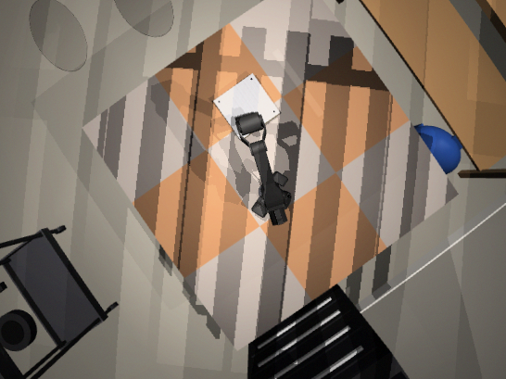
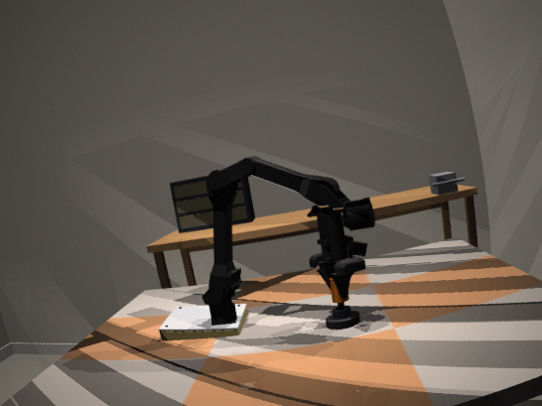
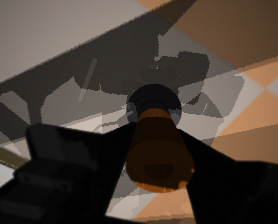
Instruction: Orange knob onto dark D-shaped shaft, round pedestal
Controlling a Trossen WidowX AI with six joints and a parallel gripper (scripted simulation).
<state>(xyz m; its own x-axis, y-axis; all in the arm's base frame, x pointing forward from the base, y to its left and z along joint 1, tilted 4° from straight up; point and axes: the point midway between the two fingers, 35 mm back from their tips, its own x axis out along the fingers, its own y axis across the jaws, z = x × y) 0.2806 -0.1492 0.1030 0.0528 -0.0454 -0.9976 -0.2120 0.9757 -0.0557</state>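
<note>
Now: the orange knob 20 mm above my gripper tip. Round my gripper tip: round dark pedestal (40 mm below).
</note>
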